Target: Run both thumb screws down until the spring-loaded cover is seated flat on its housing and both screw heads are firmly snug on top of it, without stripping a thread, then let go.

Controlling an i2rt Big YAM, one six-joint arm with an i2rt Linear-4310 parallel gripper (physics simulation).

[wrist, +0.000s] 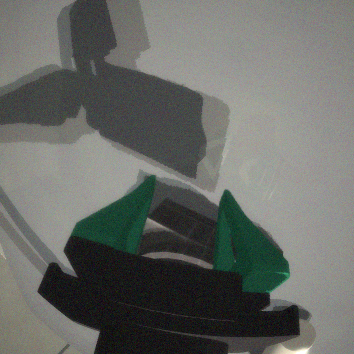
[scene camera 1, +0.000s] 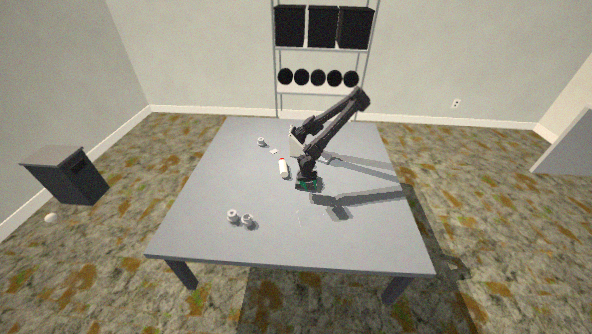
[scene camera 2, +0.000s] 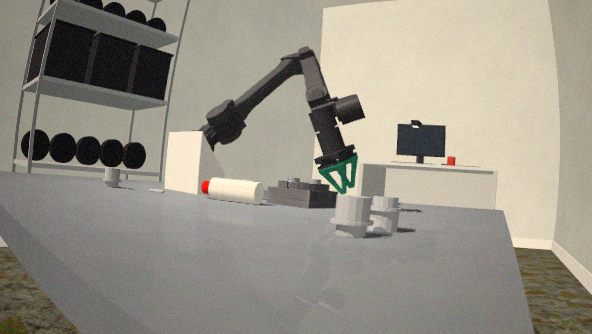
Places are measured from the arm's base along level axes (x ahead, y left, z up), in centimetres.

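Where they show: gripper, fingertip midpoint: [wrist: 188, 188] [scene camera 1: 311, 190] [scene camera 2: 347, 190]; arm's base, origin of the base link: [scene camera 1: 297, 136] [scene camera 2: 194, 151].
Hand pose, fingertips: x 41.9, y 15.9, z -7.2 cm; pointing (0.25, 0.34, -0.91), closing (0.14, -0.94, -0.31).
Each offset is from my fingertips to the top centre of the thing. "spot": to the spot under its first point.
The dark housing @(dy -4.1, dx -10.3, dz +1.2 cm) [scene camera 2: 287, 196] [wrist: 184, 220] stands on the table, with the cover @(spot: dy -9.0, dx -6.5, dz +0.6 cm) [scene camera 2: 303, 185] on top. Two light grey screw heads, one on the left [scene camera 2: 293, 179] and one on the right [scene camera 2: 315, 182], show above the cover in scene camera 2. Whether the cover lies flat and the heads touch it is too small to tell. My gripper [scene camera 1: 307, 185] [scene camera 2: 345, 190] [wrist: 188, 188] points down at the housing's right end, its green fingers part-way open with nothing seen held. In the wrist view the gripper body hides the screw heads and most of the cover.
A white bottle @(dy -20.7, dx -18.4, dz +0.6 cm) [scene camera 1: 283, 168] [scene camera 2: 235, 190] with a red cap lies beside the housing. A white box [scene camera 2: 184, 161] stands behind it. Two grey flanged fittings @(dy -36.8, dx +24.0, dz +0.5 cm) [scene camera 1: 232, 216] @(dy -28.8, dx +24.6, dz +0.5 cm) [scene camera 1: 247, 220] [scene camera 2: 352, 214] [scene camera 2: 386, 217] stand near the front; another @(dy -43.0, dx -42.6, dz +0.5 cm) [scene camera 1: 260, 142] [scene camera 2: 112, 177] stands farther back.
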